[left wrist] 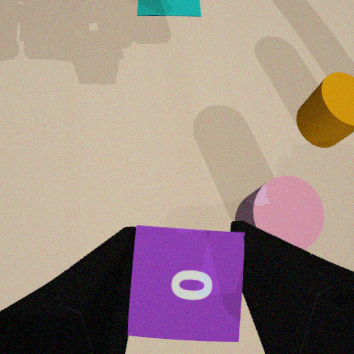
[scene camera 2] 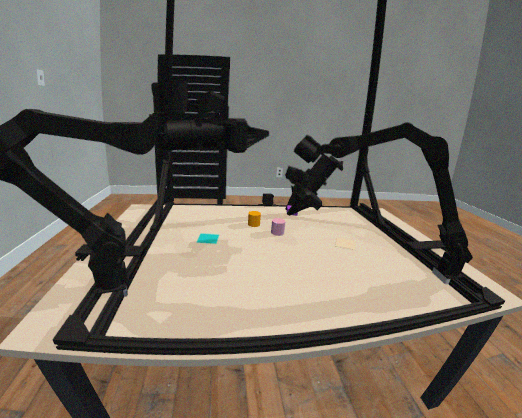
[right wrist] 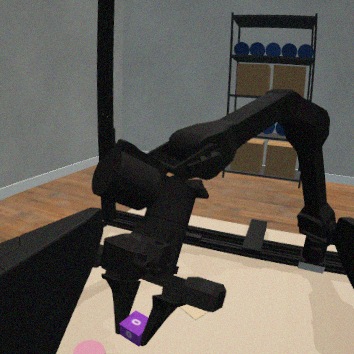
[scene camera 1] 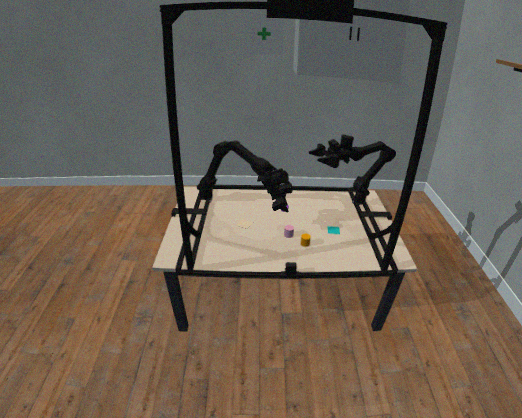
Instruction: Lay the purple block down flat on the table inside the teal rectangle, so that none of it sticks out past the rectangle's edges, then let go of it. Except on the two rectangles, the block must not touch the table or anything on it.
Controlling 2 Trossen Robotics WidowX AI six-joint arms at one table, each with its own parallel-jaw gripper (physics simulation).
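Frame: origin at the left arm's base, x left, y back, z up, level; metres.
Seen in the pictures: left gripper, between the fingertips: (left wrist: 183, 235) (scene camera 2: 287, 212) (right wrist: 129, 339) (scene camera 1: 287, 210); right gripper, between the fingertips: (scene camera 2: 258, 131) (right wrist: 222, 225) (scene camera 1: 313, 156); left arm's base, origin of its link: (scene camera 2: 448, 272) (right wrist: 312, 257) (scene camera 1: 206, 197); right arm's base, origin of its link: (scene camera 2: 111, 283) (scene camera 1: 359, 201).
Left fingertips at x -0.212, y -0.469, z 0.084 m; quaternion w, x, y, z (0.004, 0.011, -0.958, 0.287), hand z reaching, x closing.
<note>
Pixels of each thing's top centre, then the offset from my left fingertips to it. "spot": a spot on its surface instead.
- purple block, centre of its top: (left wrist: 187, 284) (right wrist: 136, 321) dz +0.018, dx +0.001, dy +0.015 m
- teal rectangle, a spot on its surface: (left wrist: 169, 7) (scene camera 2: 214, 238) (scene camera 1: 329, 229) spot: dz -0.102, dx -0.002, dy -0.223 m
- pink cylinder, centre of its top: (left wrist: 289, 212) (right wrist: 88, 351) (scene camera 2: 278, 220) (scene camera 1: 289, 227) dz -0.057, dx -0.067, dy -0.013 m
- orange cylinder, centre of its top: (left wrist: 347, 97) (scene camera 2: 254, 213) (scene camera 1: 306, 236) dz -0.058, dx -0.129, dy -0.094 m
- pale yellow rectangle, a spot on its surface: (right wrist: 195, 311) (scene camera 2: 339, 244) spot: dz -0.102, dx +0.013, dy +0.188 m
The purple block (scene camera 2: 289, 209) (left wrist: 186, 284) (right wrist: 134, 328) is held between the fingers of my left gripper (left wrist: 183, 235) (right wrist: 132, 327), which is shut on it. A white "0" shows on its top face. The block hangs above the table, in the left wrist view beside the pink cylinder. The teal rectangle (scene camera 1: 333, 230) (scene camera 2: 208, 238) (left wrist: 169, 7) lies flat on the table, on the right in scene camera 1 and cut off at the top edge in the left wrist view. My right gripper (scene camera 1: 318, 156) is open and empty, raised high above the table near its arm's side.
A pink cylinder (scene camera 1: 289, 231) (scene camera 2: 278, 227) (left wrist: 289, 214) (right wrist: 89, 347) stands below and beside my left gripper. An orange cylinder (scene camera 1: 305, 240) (scene camera 2: 254, 219) (left wrist: 325, 111) stands between it and the front edge in scene camera 1. A pale yellow rectangle (scene camera 1: 244, 225) (scene camera 2: 345, 244) (right wrist: 195, 311) lies on the table.
</note>
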